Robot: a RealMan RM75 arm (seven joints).
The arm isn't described. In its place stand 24 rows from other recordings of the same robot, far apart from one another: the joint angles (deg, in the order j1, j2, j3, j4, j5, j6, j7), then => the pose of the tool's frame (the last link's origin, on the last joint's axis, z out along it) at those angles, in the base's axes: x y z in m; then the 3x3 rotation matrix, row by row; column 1 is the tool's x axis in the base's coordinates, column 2 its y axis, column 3 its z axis.
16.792 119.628 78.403 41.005 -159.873 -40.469 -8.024 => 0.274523 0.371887 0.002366; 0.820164 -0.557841 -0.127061; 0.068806 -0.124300 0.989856; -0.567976 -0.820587 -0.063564
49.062 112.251 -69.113 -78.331 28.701 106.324 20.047 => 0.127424 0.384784 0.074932; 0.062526 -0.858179 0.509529; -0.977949 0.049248 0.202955; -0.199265 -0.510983 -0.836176
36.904 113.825 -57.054 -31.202 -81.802 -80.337 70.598 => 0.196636 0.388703 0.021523; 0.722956 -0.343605 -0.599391; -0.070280 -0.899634 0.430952; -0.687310 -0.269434 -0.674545
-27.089 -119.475 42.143 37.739 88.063 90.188 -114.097 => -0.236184 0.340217 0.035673; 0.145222 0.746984 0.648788; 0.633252 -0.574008 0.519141; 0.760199 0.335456 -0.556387
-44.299 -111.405 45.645 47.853 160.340 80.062 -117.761 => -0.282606 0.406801 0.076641; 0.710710 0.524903 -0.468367; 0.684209 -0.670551 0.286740; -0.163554 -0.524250 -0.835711
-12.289 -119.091 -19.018 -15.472 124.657 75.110 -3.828 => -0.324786 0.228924 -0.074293; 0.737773 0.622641 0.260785; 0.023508 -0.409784 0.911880; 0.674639 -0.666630 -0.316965
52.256 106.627 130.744 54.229 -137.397 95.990 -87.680 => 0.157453 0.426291 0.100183; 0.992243 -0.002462 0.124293; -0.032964 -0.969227 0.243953; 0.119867 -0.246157 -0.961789
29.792 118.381 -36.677 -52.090 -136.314 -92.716 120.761 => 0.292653 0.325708 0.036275; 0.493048 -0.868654 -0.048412; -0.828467 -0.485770 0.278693; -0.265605 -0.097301 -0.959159
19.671 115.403 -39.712 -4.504 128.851 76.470 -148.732 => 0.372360 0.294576 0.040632; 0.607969 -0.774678 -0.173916; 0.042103 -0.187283 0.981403; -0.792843 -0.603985 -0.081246
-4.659 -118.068 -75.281 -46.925 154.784 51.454 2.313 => -0.303446 0.316947 0.035011; 0.708796 0.694861 0.121562; -0.168667 -0.000389 0.985673; 0.684953 -0.719144 0.116924
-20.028 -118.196 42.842 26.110 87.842 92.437 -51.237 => -0.290855 0.286683 0.009138; 0.678525 0.429393 0.596008; 0.015477 -0.819538 0.572816; 0.734414 -0.379446 -0.562722
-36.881 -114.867 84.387 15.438 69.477 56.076 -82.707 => -0.270374 0.362953 -0.070759; 0.650280 0.729033 0.213649; 0.586677 -0.660583 0.468445; 0.482645 -0.179278 -0.857271
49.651 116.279 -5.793 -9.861 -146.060 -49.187 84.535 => 0.275941 0.412552 -0.050867; 0.667907 -0.744242 -0.001900; -0.611756 -0.550460 0.568109; -0.423857 -0.378281 -0.822951
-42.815 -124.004 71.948 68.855 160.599 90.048 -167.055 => -0.173848 0.371486 -0.015856; 0.440648 0.737164 -0.512269; 0.893682 -0.414039 0.172925; -0.084625 -0.534005 -0.841236
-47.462 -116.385 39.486 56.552 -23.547 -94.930 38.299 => -0.222070 0.394363 0.060795; 0.463609 0.844984 -0.266587; 0.883992 -0.420659 0.203973; 0.060212 -0.330224 -0.941980
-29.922 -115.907 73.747 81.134 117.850 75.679 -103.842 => -0.130477 0.372621 0.036008; 0.992970 0.011718 0.117783; -0.036924 -0.914763 0.402300; 0.112458 -0.403821 -0.907900
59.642 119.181 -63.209 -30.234 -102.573 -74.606 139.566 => 0.066621 0.409235 -0.062998; 0.465690 -0.792535 -0.393728; -0.840697 -0.535135 0.082823; -0.276338 0.292436 -0.915488
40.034 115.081 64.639 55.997 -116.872 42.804 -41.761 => 0.153153 0.359477 -0.121740; 0.925458 -0.353616 0.135950; -0.378474 -0.878923 0.290261; 0.016849 -0.320078 -0.947241
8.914 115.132 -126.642 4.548 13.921 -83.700 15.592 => 0.403360 0.182005 -0.008639; 0.823597 -0.551485 -0.132486; -0.136154 -0.418998 0.897721; -0.550591 -0.721321 -0.420173
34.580 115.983 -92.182 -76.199 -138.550 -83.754 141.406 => 0.161888 0.342133 -0.032630; 0.849117 -0.373352 0.373642; -0.449411 -0.882342 0.139649; 0.277542 -0.286497 -0.917000
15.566 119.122 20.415 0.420 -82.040 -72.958 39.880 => 0.424969 0.244799 0.048752; 0.267191 -0.934907 0.233576; 0.187274 0.288144 0.939096; -0.945271 -0.207175 0.252073
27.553 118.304 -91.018 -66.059 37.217 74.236 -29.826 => 0.236977 0.328231 -0.053290; 0.640316 -0.641526 0.422422; -0.744961 -0.652674 0.138022; 0.187159 -0.403065 -0.895829
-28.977 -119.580 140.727 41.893 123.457 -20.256 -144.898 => -0.211193 0.335310 -0.149635; 0.961550 0.260270 0.087636; 0.103110 -0.637903 0.763183; 0.254537 -0.724803 -0.640212
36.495 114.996 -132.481 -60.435 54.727 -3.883 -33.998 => 0.101539 0.366567 -0.124013; 0.940763 -0.208889 -0.267077; 0.021909 -0.748590 0.662671; -0.338356 -0.629268 -0.699670
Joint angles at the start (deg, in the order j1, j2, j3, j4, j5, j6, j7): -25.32 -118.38 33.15 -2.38 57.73 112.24 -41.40
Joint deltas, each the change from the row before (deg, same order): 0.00 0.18 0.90 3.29 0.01 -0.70 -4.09; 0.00 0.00 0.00 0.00 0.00 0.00 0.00; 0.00 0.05 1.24 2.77 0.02 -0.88 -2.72; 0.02 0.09 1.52 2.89 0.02 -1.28 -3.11; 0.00 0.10 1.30 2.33 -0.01 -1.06 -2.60; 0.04 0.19 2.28 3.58 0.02 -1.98 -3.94; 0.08 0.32 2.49 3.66 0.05 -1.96 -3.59; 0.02 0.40 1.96 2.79 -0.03 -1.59 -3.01
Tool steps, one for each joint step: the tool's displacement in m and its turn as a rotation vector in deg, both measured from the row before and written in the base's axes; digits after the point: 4 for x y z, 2 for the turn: 0.0014 0.0055 0.0070 -1.85 -0.09 -2.07; 0.0000 0.0000 0.0000 0.00 0.00 0.00; 0.0020 0.0047 0.0039 -1.63 0.61 -1.56; 0.0022 0.0053 0.0035 -2.19 0.65 -1.36; 0.0022 0.0044 0.0028 -1.86 0.51 -1.06; 0.0036 0.0071 0.0035 -3.12 1.05 -1.31; 0.0044 0.0069 0.0038 -2.86 1.49 -1.32; 0.0037 0.0057 0.0036 -2.29 1.10 -0.87
